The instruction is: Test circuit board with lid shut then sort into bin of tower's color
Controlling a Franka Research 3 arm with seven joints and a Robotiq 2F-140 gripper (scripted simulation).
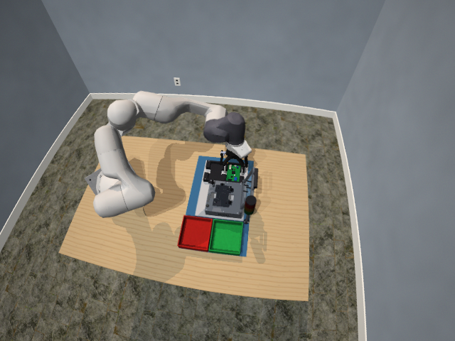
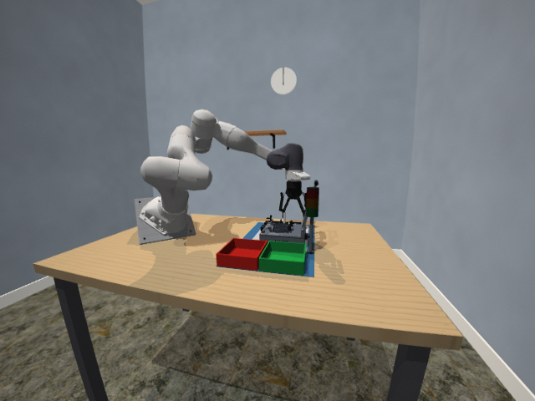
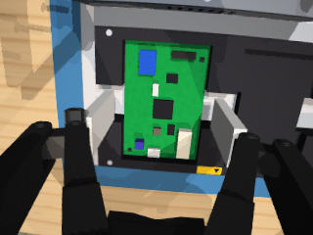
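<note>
Now: the green circuit board 4 cm below my hand. Also, from my hand: tester plate: 15 cm to the right, 8 cm behind, 2 cm above; clear lid: 19 cm to the right, 13 cm above, 4 cm ahead; green bin: 36 cm to the right, 9 cm behind, 4 cm below.
</note>
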